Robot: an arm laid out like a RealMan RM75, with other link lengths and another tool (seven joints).
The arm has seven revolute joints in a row. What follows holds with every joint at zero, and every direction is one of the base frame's.
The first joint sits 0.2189 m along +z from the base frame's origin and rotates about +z.
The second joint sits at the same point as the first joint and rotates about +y.
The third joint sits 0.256 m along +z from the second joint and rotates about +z.
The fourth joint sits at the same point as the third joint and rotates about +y.
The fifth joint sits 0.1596 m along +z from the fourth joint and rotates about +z.
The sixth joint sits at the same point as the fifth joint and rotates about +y.
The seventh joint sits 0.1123 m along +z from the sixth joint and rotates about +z.
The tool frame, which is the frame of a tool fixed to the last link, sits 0.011 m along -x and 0.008 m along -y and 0.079 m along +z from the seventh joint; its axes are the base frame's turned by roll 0, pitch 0.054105 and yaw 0.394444 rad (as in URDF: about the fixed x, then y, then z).
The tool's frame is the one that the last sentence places.
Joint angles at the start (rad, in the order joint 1, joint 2, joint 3, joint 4, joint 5, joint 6, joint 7):
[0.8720 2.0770 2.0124 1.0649 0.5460 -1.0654 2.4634]
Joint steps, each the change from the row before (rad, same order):
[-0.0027 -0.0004 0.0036 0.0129 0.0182 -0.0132 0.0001]
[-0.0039 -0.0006 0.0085 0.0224 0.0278 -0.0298 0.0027]
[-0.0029 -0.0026 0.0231 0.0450 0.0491 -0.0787 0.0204]
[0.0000 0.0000 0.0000 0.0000 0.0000 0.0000 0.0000]
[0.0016 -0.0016 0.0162 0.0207 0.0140 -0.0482 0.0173]
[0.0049 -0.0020 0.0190 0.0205 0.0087 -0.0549 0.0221]
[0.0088 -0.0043 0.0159 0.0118 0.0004 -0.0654 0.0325]
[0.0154 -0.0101 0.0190 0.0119 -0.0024 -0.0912 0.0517]
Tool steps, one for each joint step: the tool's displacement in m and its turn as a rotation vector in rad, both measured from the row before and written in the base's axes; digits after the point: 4 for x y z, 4 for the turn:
[-0.0033 -0.0015 0.0005 -0.0059 0.0184 0.0028]
[-0.0050 -0.0032 0.0007 -0.0145 0.0297 0.0008]
[-0.0096 -0.0081 0.0017 -0.0399 0.0593 -0.0108]
[0.0000 0.0000 0.0000 0.0000 0.0000 0.0000]
[-0.0032 -0.0045 0.0012 -0.0238 0.0233 -0.0141]
[-0.0031 -0.0048 0.0015 -0.0269 0.0200 -0.0183]
[-0.0006 -0.0062 -0.0001 -0.0393 0.0104 -0.0326]
[-0.0001 -0.0083 0.0010 -0.0541 0.0075 -0.0516]

